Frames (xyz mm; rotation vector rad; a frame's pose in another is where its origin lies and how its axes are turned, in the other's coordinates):
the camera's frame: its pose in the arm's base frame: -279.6 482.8 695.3 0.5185 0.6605 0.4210
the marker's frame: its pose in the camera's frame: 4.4 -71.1 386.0 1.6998 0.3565 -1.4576
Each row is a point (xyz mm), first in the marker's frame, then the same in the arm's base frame.
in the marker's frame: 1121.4 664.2 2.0
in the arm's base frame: 193.9 360.9 -375.1
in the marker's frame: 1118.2 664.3 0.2
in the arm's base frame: 195.7 362.0 -372.0
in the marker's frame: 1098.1 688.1 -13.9
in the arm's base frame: 228.1 365.5 -361.6
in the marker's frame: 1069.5 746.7 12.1
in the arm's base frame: 282.1 320.6 -360.6
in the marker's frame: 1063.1 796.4 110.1
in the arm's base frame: 298.5 214.1 -382.8
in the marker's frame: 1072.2 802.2 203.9
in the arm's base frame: 271.9 125.5 -401.7
